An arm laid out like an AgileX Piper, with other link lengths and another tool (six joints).
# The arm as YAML. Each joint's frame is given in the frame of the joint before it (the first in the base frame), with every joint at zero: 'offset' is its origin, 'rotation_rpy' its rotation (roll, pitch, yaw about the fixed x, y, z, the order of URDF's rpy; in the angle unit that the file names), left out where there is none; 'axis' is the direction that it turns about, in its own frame. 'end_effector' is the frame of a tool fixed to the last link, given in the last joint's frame.
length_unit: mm
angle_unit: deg
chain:
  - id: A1
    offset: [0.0, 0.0, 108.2]
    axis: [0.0, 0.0, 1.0]
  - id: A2
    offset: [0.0, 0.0, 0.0]
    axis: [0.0, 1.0, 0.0]
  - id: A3
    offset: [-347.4, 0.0, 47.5]
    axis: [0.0, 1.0, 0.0]
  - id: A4
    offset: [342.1, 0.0, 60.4]
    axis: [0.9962, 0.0, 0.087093]
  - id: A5
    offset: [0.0, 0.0, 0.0]
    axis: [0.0, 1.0, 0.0]
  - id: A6
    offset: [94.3, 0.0, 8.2]
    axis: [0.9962, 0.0, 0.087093]
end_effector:
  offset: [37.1, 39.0, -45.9]
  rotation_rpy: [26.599, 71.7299, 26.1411]
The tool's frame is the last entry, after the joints.
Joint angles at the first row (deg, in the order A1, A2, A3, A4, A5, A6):
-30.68 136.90 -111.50 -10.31 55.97 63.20
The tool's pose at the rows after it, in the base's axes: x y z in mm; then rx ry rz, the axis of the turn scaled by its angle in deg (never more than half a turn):
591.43 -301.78 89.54 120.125 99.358 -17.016
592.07 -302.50 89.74 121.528 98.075 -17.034
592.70 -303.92 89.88 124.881 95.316 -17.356
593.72 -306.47 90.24 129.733 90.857 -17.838
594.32 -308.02 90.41 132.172 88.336 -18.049
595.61 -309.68 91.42 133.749 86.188 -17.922
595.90 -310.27 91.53 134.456 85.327 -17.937
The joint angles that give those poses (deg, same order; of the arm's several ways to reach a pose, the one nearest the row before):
-30.68 136.90 -111.50 -10.31 56.10 65.78
-30.68 136.90 -111.50 -10.31 56.33 67.13
-30.68 136.90 -111.50 -10.31 57.23 70.18
-30.68 136.90 -111.53 -10.31 58.49 74.79
-30.68 136.90 -111.53 -10.31 59.03 77.25
-30.68 136.90 -111.62 -10.31 59.16 79.12
-30.68 136.90 -111.62 -10.31 59.26 79.90

